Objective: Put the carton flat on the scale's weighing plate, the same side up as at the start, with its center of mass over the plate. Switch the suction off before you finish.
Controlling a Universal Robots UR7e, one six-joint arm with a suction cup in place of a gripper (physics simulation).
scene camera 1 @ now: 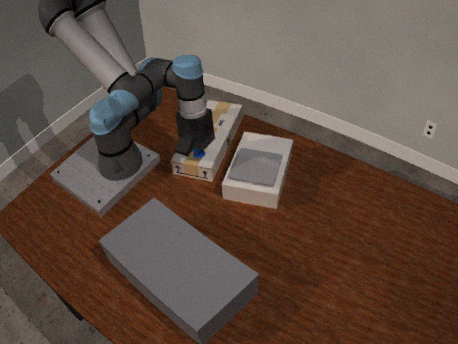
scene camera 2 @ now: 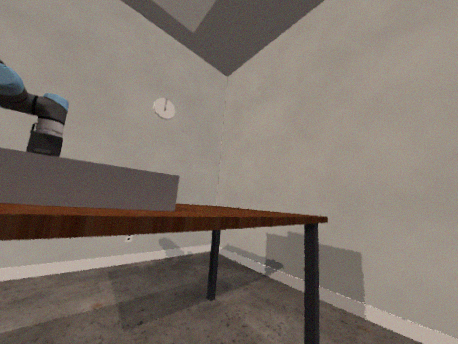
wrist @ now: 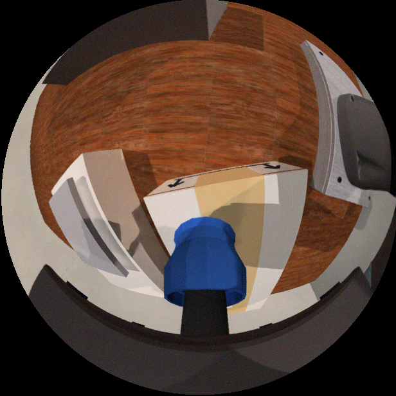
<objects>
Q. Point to my suction cup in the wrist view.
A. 204,257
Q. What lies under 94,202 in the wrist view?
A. A scale.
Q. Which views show the scale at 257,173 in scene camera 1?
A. Scene camera 1 and the wrist view only.
</objects>
